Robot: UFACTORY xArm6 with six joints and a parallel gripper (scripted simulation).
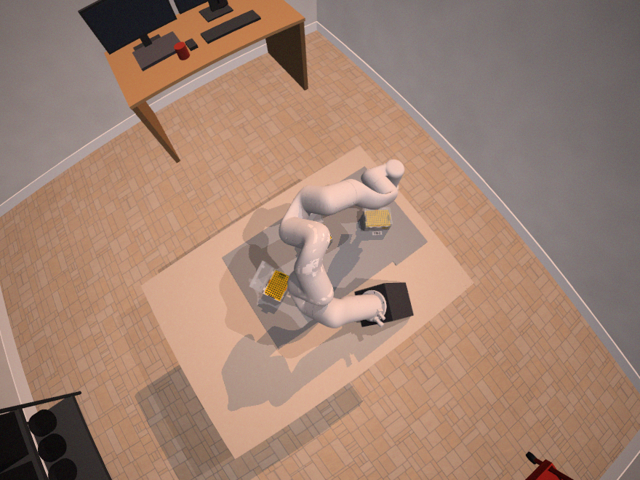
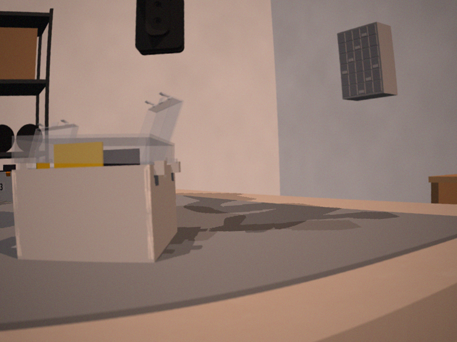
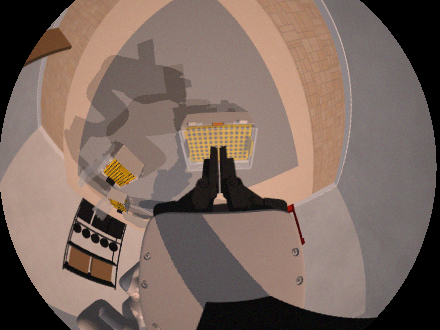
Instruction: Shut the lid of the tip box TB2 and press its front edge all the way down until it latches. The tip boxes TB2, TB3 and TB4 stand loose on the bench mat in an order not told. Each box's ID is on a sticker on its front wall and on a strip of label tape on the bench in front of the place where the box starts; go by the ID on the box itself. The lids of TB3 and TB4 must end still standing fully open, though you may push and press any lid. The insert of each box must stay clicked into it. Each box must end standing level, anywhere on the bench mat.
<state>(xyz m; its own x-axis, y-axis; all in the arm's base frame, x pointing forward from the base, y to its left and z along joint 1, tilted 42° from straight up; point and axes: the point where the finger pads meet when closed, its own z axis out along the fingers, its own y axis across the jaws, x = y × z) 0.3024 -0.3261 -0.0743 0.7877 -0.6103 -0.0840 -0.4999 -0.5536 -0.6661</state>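
My gripper is now 3 cm past the clear lid, 2 cm to the right of it and 9 cm above it. Also, from my hand: box marked TB3: 1 cm behind, 58 cm to the left, 9 cm below; label tape: 8 cm behind, 5 cm to the left, 15 cm below.
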